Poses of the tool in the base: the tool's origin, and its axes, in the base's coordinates. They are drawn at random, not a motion.
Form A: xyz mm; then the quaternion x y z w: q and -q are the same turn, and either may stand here.
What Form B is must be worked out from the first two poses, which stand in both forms.
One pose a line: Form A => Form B
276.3, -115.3, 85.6, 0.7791, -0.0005, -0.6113, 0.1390 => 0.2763, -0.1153, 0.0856, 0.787, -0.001, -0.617, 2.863
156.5, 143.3, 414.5, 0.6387, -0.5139, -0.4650, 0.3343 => 0.1565, 0.1433, 0.4145, 0.678, -0.545, -0.493, 2.460
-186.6, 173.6, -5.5, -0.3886, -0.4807, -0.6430, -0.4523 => -0.1866, 0.1736, -0.0055, 0.436, 0.539, 0.721, 2.203
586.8, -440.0, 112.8, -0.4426, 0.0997, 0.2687, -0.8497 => 0.5868, -0.4400, 0.1128, 0.839, -0.189, -0.510, 1.111
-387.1, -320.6, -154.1, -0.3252, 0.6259, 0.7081, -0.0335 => -0.3871, -0.3206, -0.1541, 0.325, -0.626, -0.708, 3.075
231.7, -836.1, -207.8, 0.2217, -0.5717, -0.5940, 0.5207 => 0.2317, -0.8361, -0.2078, 0.260, -0.670, -0.696, 2.046
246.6, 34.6, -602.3, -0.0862, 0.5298, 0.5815, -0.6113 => 0.2466, 0.0346, -0.6023, 0.109, -0.669, -0.735, 1.826
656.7, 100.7, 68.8, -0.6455, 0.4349, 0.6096, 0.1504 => 0.6567, 0.1007, 0.0688, -0.653, 0.440, 0.617, 2.840
